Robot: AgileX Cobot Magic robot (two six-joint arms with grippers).
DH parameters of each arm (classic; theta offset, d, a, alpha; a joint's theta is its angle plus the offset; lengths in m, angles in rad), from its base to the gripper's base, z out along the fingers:
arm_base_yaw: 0 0.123 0 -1.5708
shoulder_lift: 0.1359 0 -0.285 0
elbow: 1.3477 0 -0.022 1.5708
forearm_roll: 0 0.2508 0 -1.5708
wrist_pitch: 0 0 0.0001 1.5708
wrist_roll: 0 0.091 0 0
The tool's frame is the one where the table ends.
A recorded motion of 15 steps. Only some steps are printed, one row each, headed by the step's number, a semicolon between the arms.
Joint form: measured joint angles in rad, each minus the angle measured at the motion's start. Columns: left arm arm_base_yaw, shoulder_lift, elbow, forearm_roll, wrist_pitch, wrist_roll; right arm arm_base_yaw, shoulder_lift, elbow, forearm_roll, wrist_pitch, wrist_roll.
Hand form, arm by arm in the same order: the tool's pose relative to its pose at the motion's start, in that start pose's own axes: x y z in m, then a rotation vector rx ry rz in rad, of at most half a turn. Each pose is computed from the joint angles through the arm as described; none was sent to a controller.
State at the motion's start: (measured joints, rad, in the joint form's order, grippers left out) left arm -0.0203 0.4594 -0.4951 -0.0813 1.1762 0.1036; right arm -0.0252 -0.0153 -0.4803 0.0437 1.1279 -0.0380
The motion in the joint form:
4: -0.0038 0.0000 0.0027 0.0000 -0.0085 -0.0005; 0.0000 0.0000 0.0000 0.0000 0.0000 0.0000
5: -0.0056 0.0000 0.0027 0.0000 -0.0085 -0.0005; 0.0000 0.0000 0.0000 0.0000 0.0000 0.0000
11: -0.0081 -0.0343 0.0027 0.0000 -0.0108 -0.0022; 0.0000 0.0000 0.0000 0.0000 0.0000 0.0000
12: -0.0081 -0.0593 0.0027 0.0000 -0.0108 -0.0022; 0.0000 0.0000 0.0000 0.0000 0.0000 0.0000
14: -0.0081 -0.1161 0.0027 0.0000 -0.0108 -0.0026; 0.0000 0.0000 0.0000 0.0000 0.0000 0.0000
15: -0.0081 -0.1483 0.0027 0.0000 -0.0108 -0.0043; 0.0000 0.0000 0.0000 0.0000 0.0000 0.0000
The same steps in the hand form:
4: -0.0003 -0.0001 0.0006 0.0012 -0.0057 0.0026; 0.0000 0.0000 0.0000 0.0000 0.0000 0.0000
5: -0.0003 -0.0002 0.0006 0.0021 -0.0056 0.0041; 0.0000 0.0000 0.0000 0.0000 0.0000 0.0000
11: 0.0026 -0.0008 -0.0032 0.0009 -0.0420 0.0071; 0.0000 0.0000 0.0000 0.0000 0.0000 0.0000
12: 0.0049 -0.0012 -0.0060 -0.0008 -0.0668 0.0089; 0.0000 0.0000 0.0000 0.0000 0.0000 0.0000
14: 0.0104 -0.0020 -0.0120 -0.0046 -0.1234 0.0126; 0.0000 0.0000 0.0000 0.0000 0.0000 0.0000
15: 0.0136 -0.0024 -0.0153 -0.0066 -0.1554 0.0133; 0.0000 0.0000 0.0000 0.0000 0.0000 0.0000

